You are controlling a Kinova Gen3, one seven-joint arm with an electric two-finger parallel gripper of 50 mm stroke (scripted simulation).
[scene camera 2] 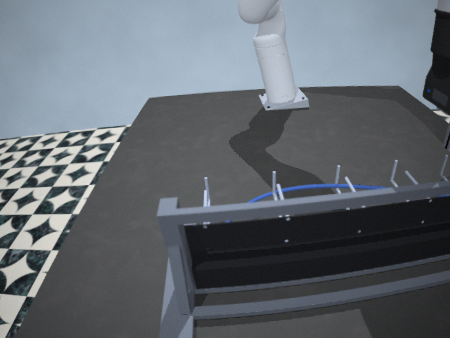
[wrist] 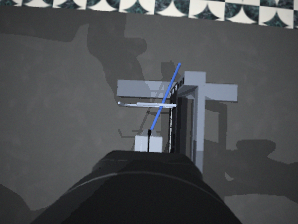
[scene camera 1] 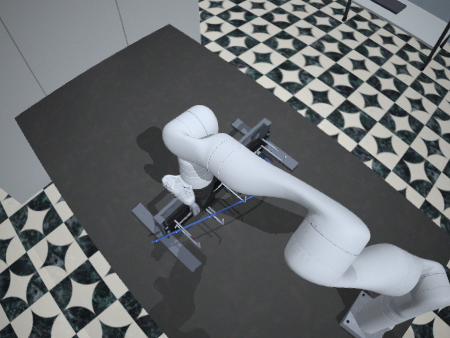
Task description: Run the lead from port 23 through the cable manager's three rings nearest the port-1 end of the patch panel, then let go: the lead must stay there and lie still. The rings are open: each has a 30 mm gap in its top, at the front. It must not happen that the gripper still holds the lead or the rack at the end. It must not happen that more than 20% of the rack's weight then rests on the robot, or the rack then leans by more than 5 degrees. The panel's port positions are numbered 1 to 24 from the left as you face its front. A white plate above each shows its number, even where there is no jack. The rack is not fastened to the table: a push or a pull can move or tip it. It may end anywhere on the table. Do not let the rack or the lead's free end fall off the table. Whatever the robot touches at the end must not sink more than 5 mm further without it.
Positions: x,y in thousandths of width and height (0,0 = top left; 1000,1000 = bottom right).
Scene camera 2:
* grey rack: 588,750
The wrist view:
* my gripper: 502,614
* grey rack: 643,382
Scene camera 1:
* grey rack: 341,661
